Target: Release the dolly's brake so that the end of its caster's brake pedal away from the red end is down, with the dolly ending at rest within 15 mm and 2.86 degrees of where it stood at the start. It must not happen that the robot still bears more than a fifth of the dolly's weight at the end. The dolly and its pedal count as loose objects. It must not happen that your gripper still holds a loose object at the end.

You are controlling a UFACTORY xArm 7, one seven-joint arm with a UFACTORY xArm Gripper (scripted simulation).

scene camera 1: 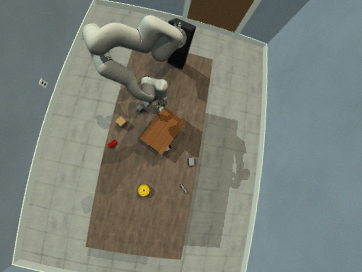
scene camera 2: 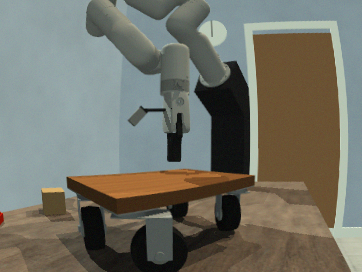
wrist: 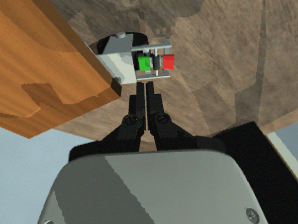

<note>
I see my gripper and a caster.
My gripper also shows in the wrist view.
</note>
